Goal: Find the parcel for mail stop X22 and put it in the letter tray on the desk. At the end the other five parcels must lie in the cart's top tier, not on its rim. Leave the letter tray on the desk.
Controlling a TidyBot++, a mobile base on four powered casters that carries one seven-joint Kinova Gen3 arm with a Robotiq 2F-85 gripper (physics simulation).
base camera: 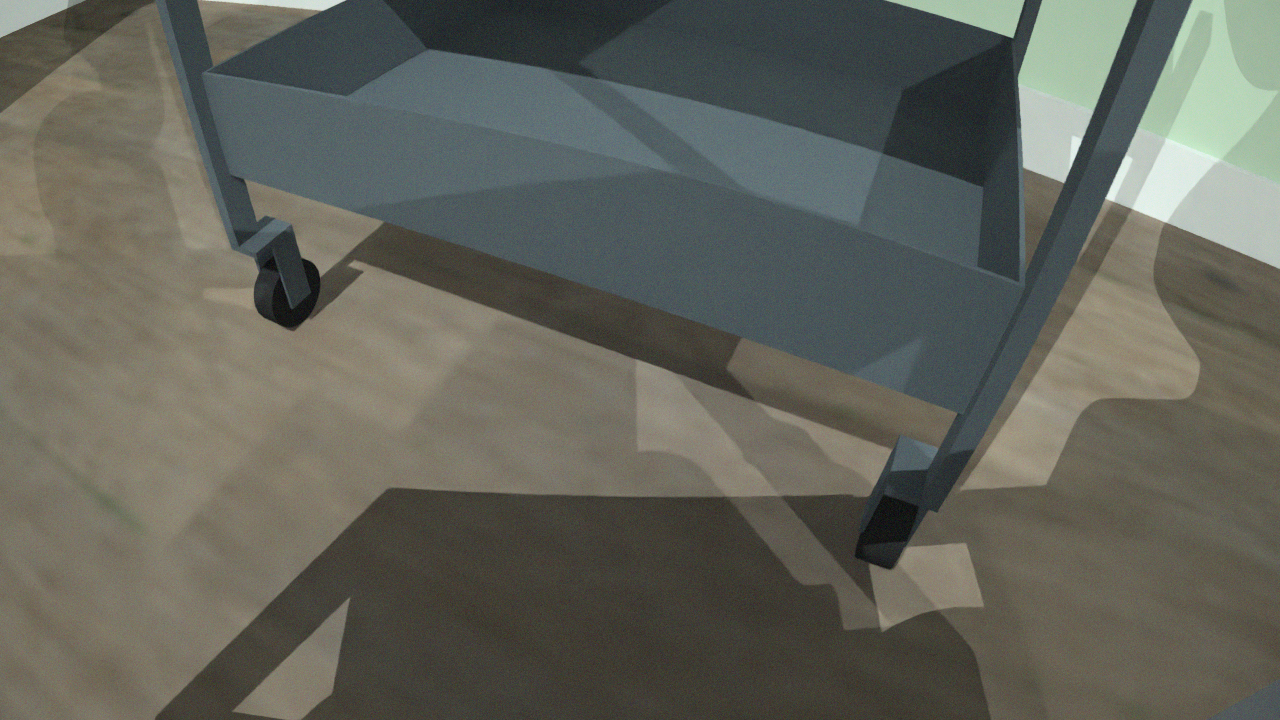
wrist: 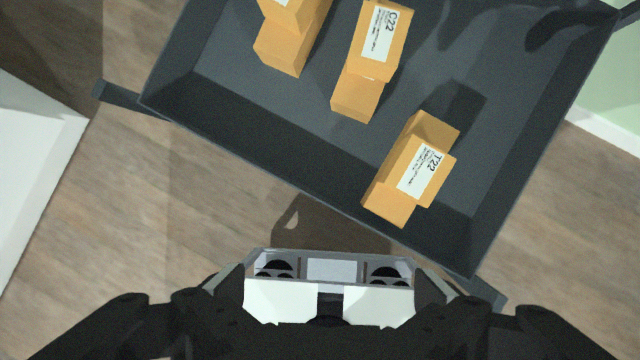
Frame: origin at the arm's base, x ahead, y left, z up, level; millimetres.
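Seen in the pictures: gripper, fingertip midpoint: (wrist: pixel 328 284).
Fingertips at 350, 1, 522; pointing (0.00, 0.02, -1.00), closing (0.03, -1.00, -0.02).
A point is followed by its place in that frame, as x, y, z.
In the wrist view, orange parcels are stacked in pairs in the cart's dark grey top tier (wrist: pixel 240 142) @[441, 133, 266]. The upper parcel (wrist: pixel 380 42) @[537, -37, 368] of the middle pair is labelled C22 and lies on a lower parcel (wrist: pixel 357 97) @[495, -20, 318]. The upper parcel (wrist: pixel 425 172) @[411, -88, 368] of the near right pair is labelled T22 and lies across a lower parcel (wrist: pixel 390 204) @[373, -64, 318]. The far left upper parcel (wrist: pixel 295 15) @[564, 50, 365] is cut off by the frame, its label unreadable, above another parcel (wrist: pixel 282 50) @[546, 70, 318]. No X22 label can be read. My gripper (wrist: pixel 328 284) @[350, 1, 523] is open, short of the tier's near wall. The letter tray does not show.
The cart's lower tier (base camera: pixel 644 241) @[356, -18, -233] stands close in front of my base, with a right post (base camera: pixel 1074 210) @[283, -151, -155] and casters (base camera: pixel 288 291) @[473, 217, -361] (base camera: pixel 888 530) @[291, -147, -355]. A white block-like surface (wrist: pixel 30 170) @[366, 943, -211], possibly the desk, is left of the cart. A green wall (base camera: pixel 1244 116) @[685, -659, -253] stands behind.
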